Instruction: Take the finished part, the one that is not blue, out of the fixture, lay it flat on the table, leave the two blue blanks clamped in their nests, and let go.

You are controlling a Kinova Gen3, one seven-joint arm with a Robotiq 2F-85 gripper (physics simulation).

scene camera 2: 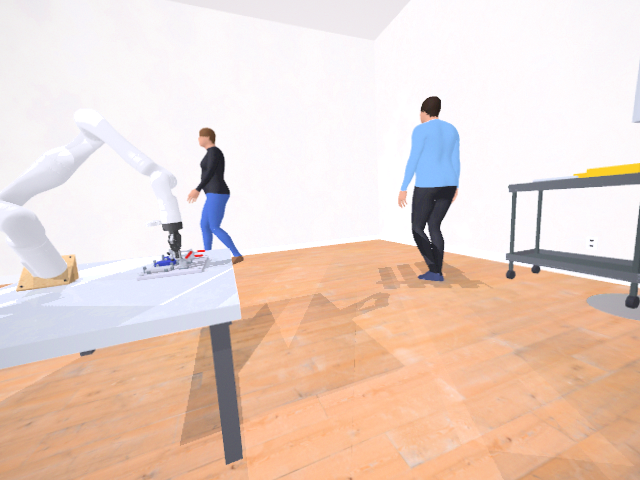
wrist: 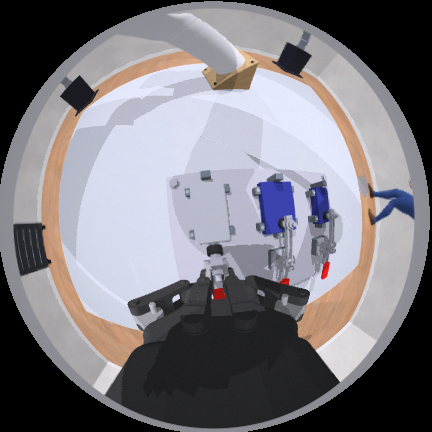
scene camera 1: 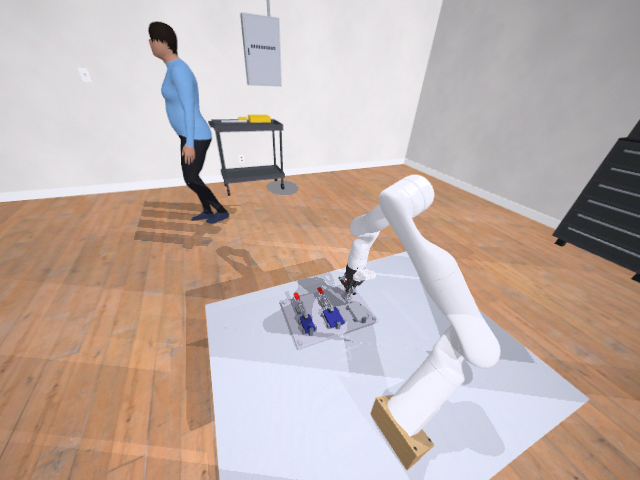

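Pixels of known places: gripper, fingertip midpoint: (scene camera 2: pixel 178 258) (wrist: pixel 216 270) (scene camera 1: pixel 349 292); arm's base, link origin: (scene camera 2: pixel 51 268) (wrist: pixel 229 64) (scene camera 1: pixel 401 416).
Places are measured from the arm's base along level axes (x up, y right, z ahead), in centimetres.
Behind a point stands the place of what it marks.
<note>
The finished part, a light grey plate (wrist: pixel 210 210) @[x -3.1, y 14.1, z 37.4 cm] (scene camera 1: pixel 357 312) @[x -3.1, y 13.4, z 36.5 cm], lies flat between grey blocks in a nest of the fixture (wrist: pixel 245 192) @[x -4.7, y 7.9, z 35.9 cm] (scene camera 1: pixel 321 336) @[x -4.7, y -4.8, z 34.8 cm]. My gripper (wrist: pixel 216 270) @[x -0.3, y 15.3, z 45.1 cm] (scene camera 1: pixel 350 290) @[x -0.3, y 15.3, z 45.1 cm] (scene camera 2: pixel 176 253) @[x -0.3, y 15.3, z 45.1 cm] is shut on the red handle (wrist: pixel 219 294) @[x 0.7, y 15.7, z 48.2 cm] of this nest's toggle clamp. The clamp's black pad (wrist: pixel 215 249) @[x 3.2, y 14.7, z 41.3 cm] shows at the part's near edge in the wrist view; whether it touches the part I cannot tell. Two blue blanks, a larger one (wrist: pixel 277 206) @[x -2.6, y 3.9, z 39.3 cm] (scene camera 1: pixel 333 317) @[x -2.5, y 3.0, z 38.7 cm] and a narrower-looking one (wrist: pixel 320 205) @[x -2.1, y -6.3, z 41.3 cm] (scene camera 1: pixel 307 323) @[x -2.1, y -7.7, z 40.7 cm], sit in their nests with clamp arms over them.
Red handles of the other two clamps (wrist: pixel 284 282) @[x -1.0, y 5.3, z 51.6 cm] (wrist: pixel 325 270) @[x -0.5, y -5.1, z 54.2 cm] stand to the right of my gripper in the wrist view. The fixture stands on the white table (scene camera 1: pixel 268 392) @[x -6.2, y -29.0, z 26.4 cm] (scene camera 2: pixel 155 304) @[x -6.2, y 55.3, z 39.9 cm] (wrist: pixel 120 175) @[x -6.2, y 30.3, z 25.5 cm]. The arm's wooden base (scene camera 1: pixel 400 431) @[x 4.3, y -4.6, z -2.9 cm] (wrist: pixel 237 75) @[x -1.2, y -0.2, z 6.2 cm] is across the table. Two people stand beyond the table.
</note>
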